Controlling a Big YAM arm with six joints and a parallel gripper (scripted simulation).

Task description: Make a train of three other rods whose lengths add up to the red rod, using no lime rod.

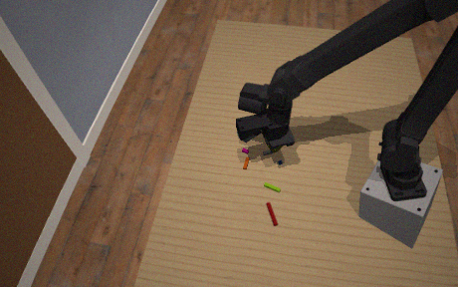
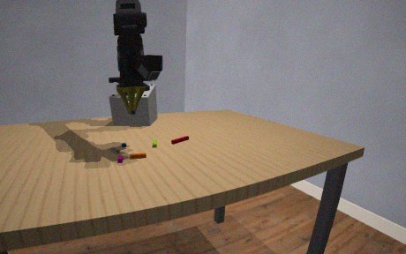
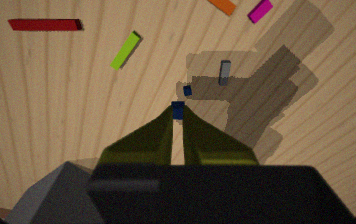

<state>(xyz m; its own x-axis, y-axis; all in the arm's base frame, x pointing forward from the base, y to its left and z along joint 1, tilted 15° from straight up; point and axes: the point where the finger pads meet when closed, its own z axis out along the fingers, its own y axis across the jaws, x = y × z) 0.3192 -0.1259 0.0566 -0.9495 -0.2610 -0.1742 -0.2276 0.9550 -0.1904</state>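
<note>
Now: the red rod 1 cm ahead of my hand, 15 cm to the left of it and 10 cm below it. From my hand the other things lie so: orange rod: 8 cm ahead, 2 cm to the right, 10 cm below; lime rod: 7 cm to the left, 10 cm below; grey rod: 1 cm ahead, 6 cm to the right, 10 cm below.
</note>
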